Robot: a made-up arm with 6 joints.
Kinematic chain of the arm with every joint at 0, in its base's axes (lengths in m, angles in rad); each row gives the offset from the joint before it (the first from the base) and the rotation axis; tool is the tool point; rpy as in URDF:
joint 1: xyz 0 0 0.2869 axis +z
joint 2: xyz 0 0 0 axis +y
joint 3: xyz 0.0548 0 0.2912 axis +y
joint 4: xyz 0.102 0 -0.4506 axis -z
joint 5: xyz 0 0 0 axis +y
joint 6: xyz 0.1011 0 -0.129 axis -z
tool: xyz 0 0 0 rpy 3.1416 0 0
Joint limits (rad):
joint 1: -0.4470..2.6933
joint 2: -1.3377..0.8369
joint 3: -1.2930..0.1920
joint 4: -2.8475..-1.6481
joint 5: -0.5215..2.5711
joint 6: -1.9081..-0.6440
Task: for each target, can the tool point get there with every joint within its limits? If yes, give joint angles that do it. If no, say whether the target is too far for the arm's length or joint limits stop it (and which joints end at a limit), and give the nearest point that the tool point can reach.
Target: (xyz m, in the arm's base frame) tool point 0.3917 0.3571 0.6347
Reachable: yes | joints 0.9859 -0.2294 -1.0657 -2.1845 1.9745 -1.5149
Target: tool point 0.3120 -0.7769 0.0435
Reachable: no: joint limits stop it (at a limit: joint 1, joint 2, joint 3) | nearest point 0.4387 -0.3901 0.0707 | short by 0.408 m
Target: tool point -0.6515 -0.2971 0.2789
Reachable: no: joint limits stop it (at a limit: joint 1, joint 4, joint 5) | nearest point -0.4787 0.0622 0.2789 | short by 0.399 m
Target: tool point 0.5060 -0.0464 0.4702
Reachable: yes | joints -0.1179 -0.5420 -0.7406 -2.5205 0.5230 -0.8879
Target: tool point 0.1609 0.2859 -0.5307
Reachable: no: joint limits stop it (at a limit: joint 2, joint 4) | nearest point 0.1477 0.2625 -0.1825 | short by 0.349 m
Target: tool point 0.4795 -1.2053 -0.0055
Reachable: no: too far | nearest point 0.4969 -0.4025 0.0961 | short by 0.809 m
